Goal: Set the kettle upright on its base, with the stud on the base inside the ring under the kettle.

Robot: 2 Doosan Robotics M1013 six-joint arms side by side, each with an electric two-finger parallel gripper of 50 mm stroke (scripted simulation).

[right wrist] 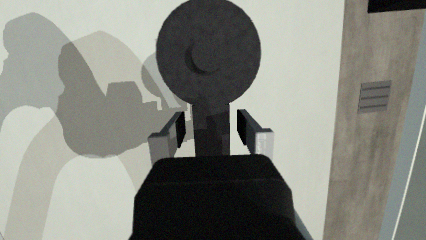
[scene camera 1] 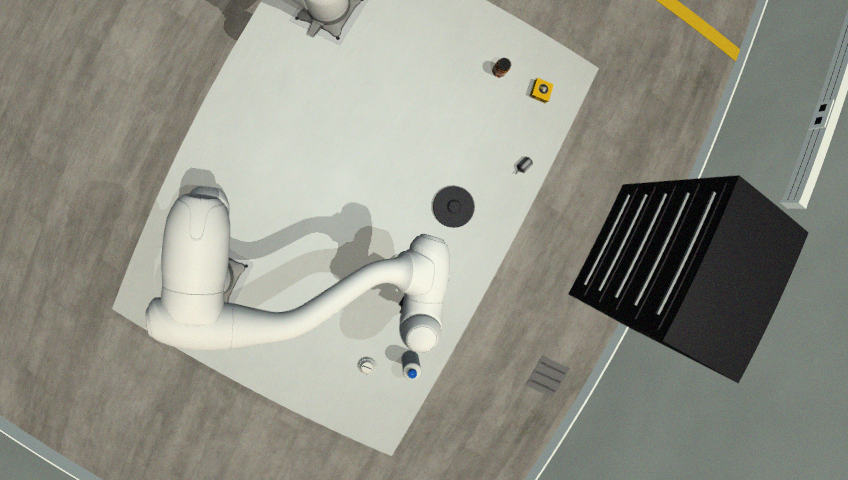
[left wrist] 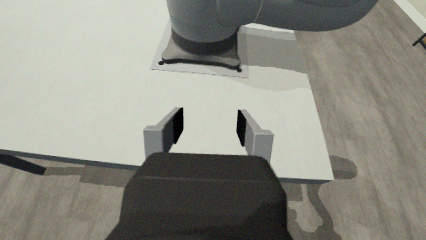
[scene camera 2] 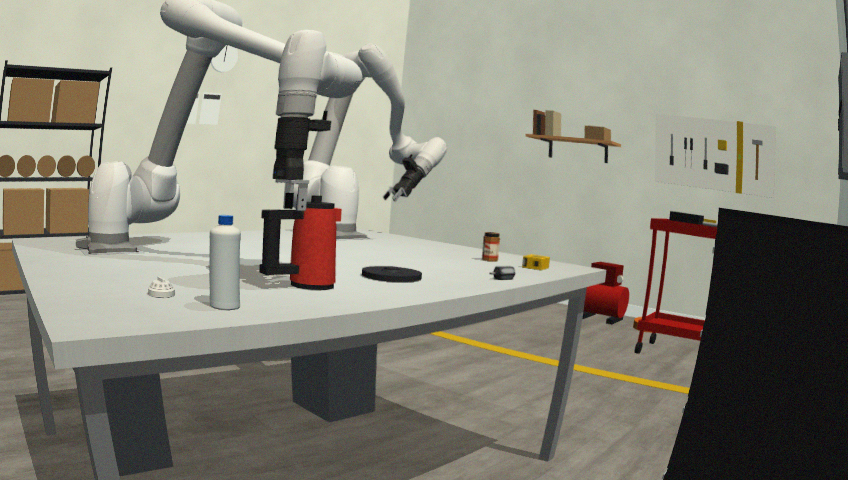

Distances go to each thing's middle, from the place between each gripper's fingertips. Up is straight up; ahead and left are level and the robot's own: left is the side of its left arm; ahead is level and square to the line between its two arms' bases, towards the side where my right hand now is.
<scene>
The white bottle [scene camera 2: 224, 260] lies 26 cm to the right of my right hand, 11 cm below it and 9 cm ahead of it. Round my right hand: round black base [scene camera 1: 453, 206] 32 cm to the left, 17 cm below, 2 cm ahead.
Now: left hand 720 mm short of the round black base, 830 mm to the left of it and 150 mm above it.
</scene>
